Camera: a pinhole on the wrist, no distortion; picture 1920 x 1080 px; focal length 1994.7 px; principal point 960.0 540.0 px. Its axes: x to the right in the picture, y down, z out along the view. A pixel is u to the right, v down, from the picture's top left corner.
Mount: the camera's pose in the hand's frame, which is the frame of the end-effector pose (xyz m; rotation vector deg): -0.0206 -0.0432 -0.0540 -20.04 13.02 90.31
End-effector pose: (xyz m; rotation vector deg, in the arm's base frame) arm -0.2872 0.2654 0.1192 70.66 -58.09 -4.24
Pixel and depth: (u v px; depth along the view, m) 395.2 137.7 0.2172
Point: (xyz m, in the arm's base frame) -0.3901 0.1253 0.1014
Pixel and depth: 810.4 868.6 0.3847
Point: -0.5915 0.1236 0.0949
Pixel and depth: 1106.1 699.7 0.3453
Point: -0.5505 0.1569 0.1494
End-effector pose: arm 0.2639 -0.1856 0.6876 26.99 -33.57 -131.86
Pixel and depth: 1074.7 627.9 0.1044
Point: 0.2670 -0.1502 0.7267
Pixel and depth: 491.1 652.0 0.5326
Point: 0.1084 -0.0061 1.1207
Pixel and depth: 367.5 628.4 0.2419
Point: 0.1900 -0.0805 0.8459
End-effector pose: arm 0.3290 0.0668 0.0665 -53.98 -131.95 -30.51
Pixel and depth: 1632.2 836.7 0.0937
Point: 0.3598 0.0702 0.0260
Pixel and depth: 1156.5 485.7 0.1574
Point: 0.3340 0.1192 -0.0138
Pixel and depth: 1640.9 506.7 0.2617
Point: 0.3908 0.2249 -0.0579
